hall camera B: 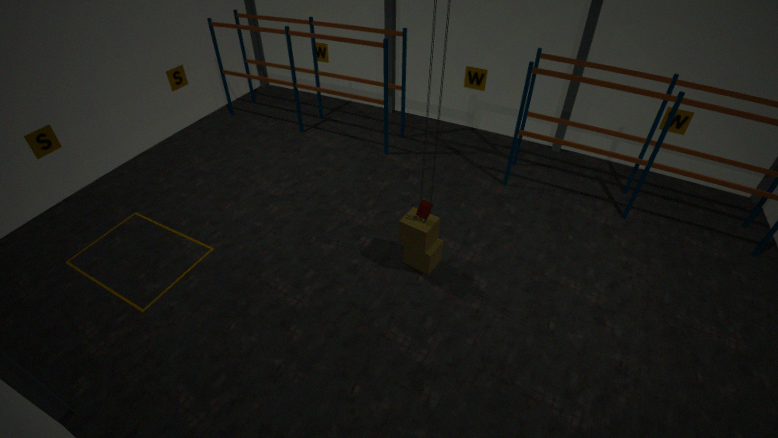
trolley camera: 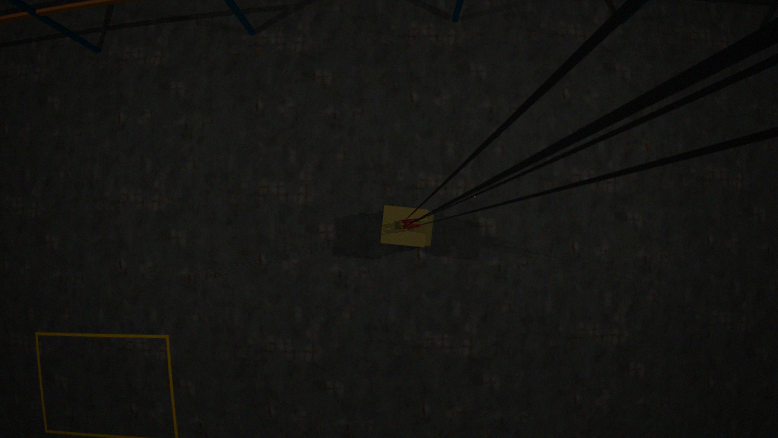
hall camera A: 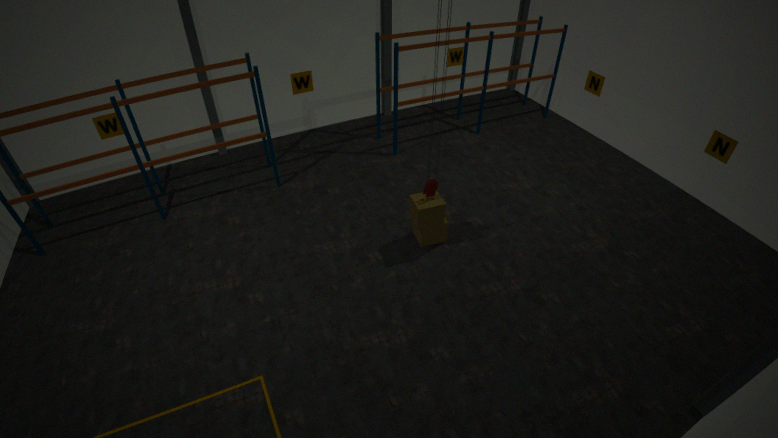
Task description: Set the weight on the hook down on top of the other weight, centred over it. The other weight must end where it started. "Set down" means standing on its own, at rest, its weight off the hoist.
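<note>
The red hook block [hall camera A: 430, 188] [hall camera B: 424, 209] [trolley camera: 411, 223] leans to one side close above the upper weight. The upper weight, a yellow block [hall camera A: 429, 217] [hall camera B: 416, 232] [trolley camera: 394, 214], hangs on my hook and looks level. It is over the lower weight [hall camera A: 434, 237] [hall camera B: 433, 256] [trolley camera: 429, 231], a similar yellow block on the floor. The upper weight is offset to the left in both hall views, so part of the lower one sticks out at the right. Whether their faces touch is hard to tell. The hook itself is too small to make out.
Blue and orange racks [hall camera A: 395, 97] [hall camera A: 267, 126] [hall camera B: 386, 97] [hall camera B: 518, 124] stand along the W wall, well behind the weights. A yellow marked rectangle [hall camera A: 179, 406] [hall camera B: 174, 231] [trolley camera: 103, 335] lies on the floor away from the weights. Walls marked N and S bound the hall.
</note>
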